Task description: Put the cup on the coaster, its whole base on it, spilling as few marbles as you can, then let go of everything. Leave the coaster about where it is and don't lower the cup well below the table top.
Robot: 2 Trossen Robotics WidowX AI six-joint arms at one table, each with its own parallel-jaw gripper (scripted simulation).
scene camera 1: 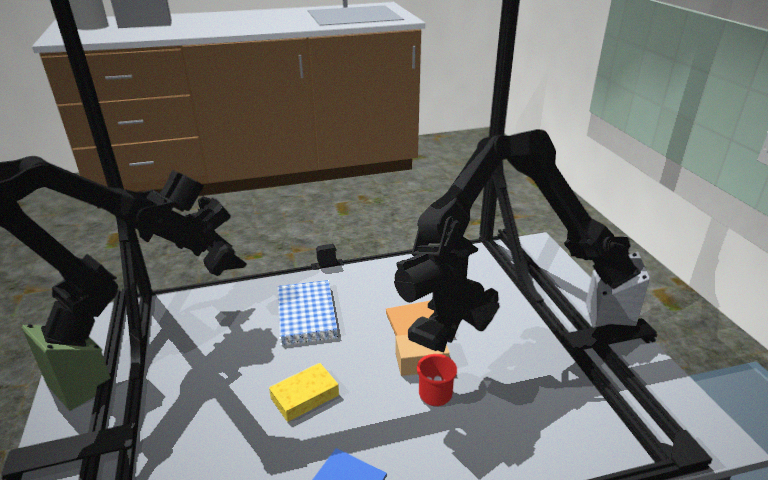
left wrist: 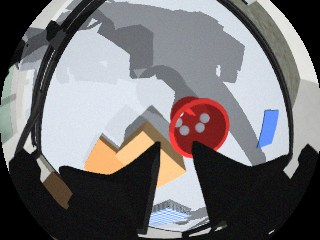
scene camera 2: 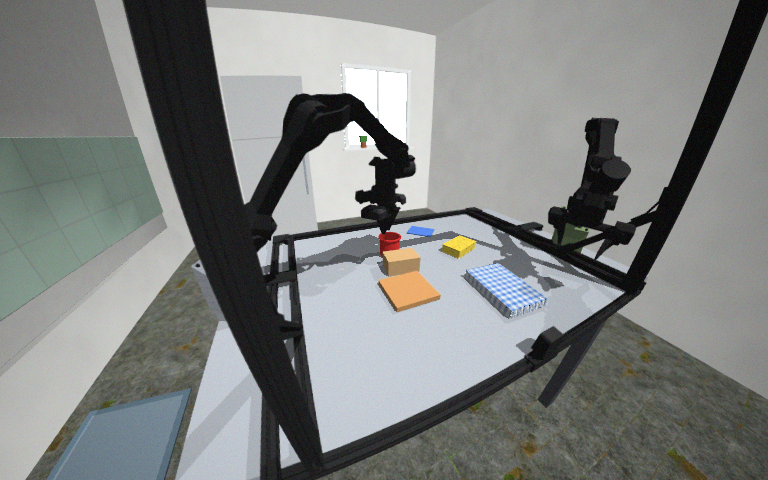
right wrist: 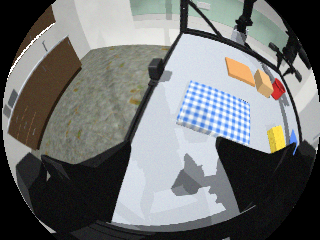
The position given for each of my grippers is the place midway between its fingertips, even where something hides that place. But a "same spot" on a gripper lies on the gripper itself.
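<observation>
In scene camera 1 I see my right gripper (238,256), and scene camera 2 shows my right gripper too. The right wrist view also has my right gripper in it, while in the left wrist view my right gripper is out of frame. On my right gripper, (scene camera 2: 559,223) and (right wrist: 273,152) are the same spot.
</observation>
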